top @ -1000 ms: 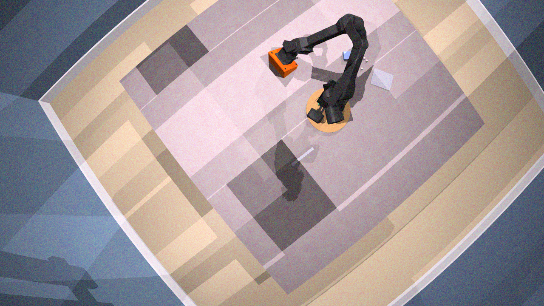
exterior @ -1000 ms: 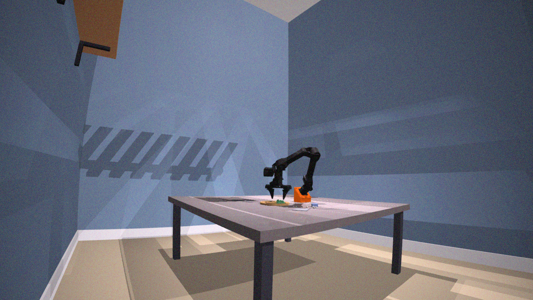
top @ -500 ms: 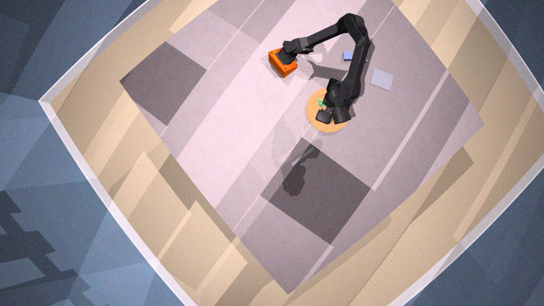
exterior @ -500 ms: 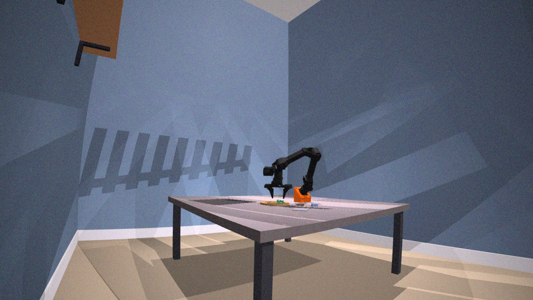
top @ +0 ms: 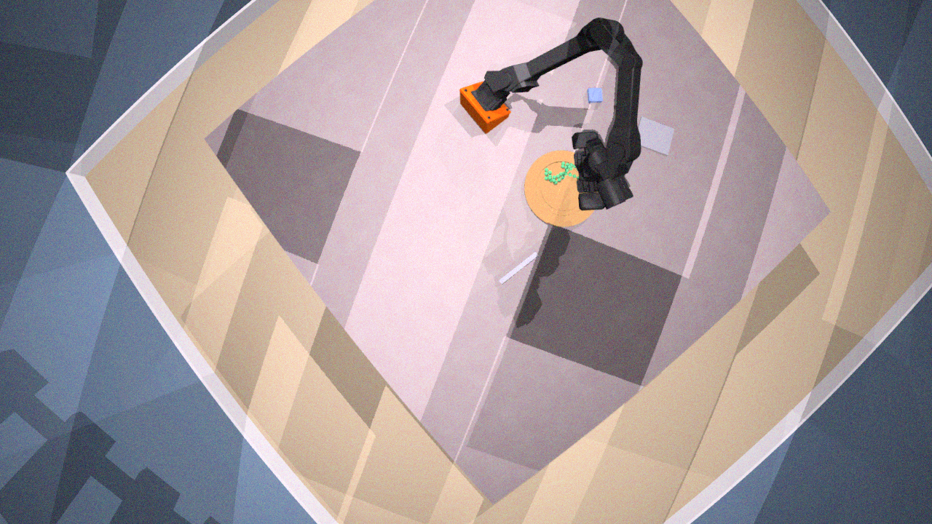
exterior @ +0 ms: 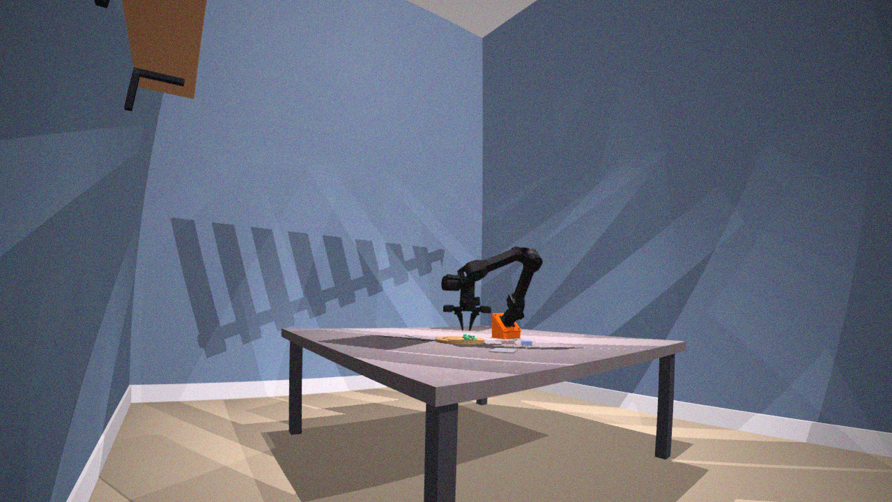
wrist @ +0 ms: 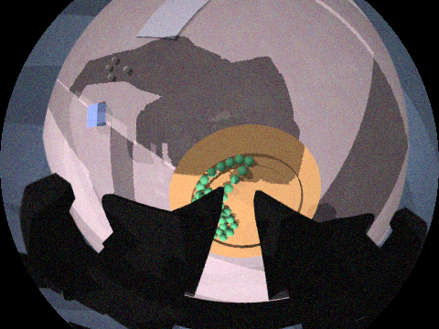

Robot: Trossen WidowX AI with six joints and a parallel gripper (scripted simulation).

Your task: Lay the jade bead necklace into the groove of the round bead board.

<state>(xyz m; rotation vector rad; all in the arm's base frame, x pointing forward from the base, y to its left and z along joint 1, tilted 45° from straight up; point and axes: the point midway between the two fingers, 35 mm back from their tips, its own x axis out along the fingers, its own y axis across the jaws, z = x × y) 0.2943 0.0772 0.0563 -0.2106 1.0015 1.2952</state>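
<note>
Right now my gripper tip is 50 mm to the left of the round tan bead board and 40 mm above it. Also, from my gripper tip: white strip: 260 mm to the right, 100 mm ahead, 50 mm below; pale square sheet: 250 mm to the left, 50 mm below, 20 mm ahead; blue cube: 180 mm to the left, 160 mm behind, 40 mm below.
</note>
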